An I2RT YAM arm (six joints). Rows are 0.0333 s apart.
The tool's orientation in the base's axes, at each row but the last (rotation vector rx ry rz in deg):
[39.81 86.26 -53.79]
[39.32 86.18 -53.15]
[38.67 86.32 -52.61]
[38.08 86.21 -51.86]
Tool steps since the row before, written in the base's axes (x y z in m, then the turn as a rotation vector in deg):
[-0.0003 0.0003 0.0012 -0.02 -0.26 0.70]
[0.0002 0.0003 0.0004 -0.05 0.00 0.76]
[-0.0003 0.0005 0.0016 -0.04 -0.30 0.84]
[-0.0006 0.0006 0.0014 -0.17 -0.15 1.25]
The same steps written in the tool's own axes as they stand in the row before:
[-0.0012 -0.0003 -0.0004 -0.66 -0.27 0.21]
[-0.0004 0.0003 -0.0002 -0.74 -0.17 -0.03]
[-0.0016 -0.0003 -0.0006 -0.80 -0.33 0.23]
[-0.0014 -0.0004 -0.0008 -1.20 -0.43 0.03]

